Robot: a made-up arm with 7 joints.
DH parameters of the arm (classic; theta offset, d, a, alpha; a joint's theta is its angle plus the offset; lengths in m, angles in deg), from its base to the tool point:
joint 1: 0 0.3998 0 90
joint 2: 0 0.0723 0 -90
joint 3: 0 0.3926 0.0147 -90
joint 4: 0 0.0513 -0.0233 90
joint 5: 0 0.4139 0 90
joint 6: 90 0.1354 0.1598 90
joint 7: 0 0.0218 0 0
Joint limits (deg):
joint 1: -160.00..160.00
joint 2: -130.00..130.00
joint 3: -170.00..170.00
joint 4: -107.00..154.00
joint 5: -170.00..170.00
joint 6: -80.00..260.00
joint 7: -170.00..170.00
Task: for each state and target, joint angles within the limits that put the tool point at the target. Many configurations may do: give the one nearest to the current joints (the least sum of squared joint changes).
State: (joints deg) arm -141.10 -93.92 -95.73 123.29 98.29 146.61 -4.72
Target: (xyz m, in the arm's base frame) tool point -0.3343 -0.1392 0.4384
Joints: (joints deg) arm -101.19 -102.09 -99.65 110.54 90.05 153.05 -4.72
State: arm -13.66 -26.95 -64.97 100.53 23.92 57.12 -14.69
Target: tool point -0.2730 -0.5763 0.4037
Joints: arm -49.98 -47.69 -58.75 115.70 27.02 44.15 -14.69
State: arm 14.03 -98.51 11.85 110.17 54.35 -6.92 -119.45
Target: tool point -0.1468 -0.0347 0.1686
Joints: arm 17.10 -95.05 12.93 142.69 54.53 -16.03 -119.45
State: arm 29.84 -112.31 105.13 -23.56 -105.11 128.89 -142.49
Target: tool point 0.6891 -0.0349 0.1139
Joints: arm 29.02 -126.37 110.78 -23.72 -102.59 130.48 -142.49
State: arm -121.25 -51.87 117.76 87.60 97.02 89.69 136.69
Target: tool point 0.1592 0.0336 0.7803
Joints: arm -111.65 -50.94 154.43 97.64 115.61 96.02 136.69
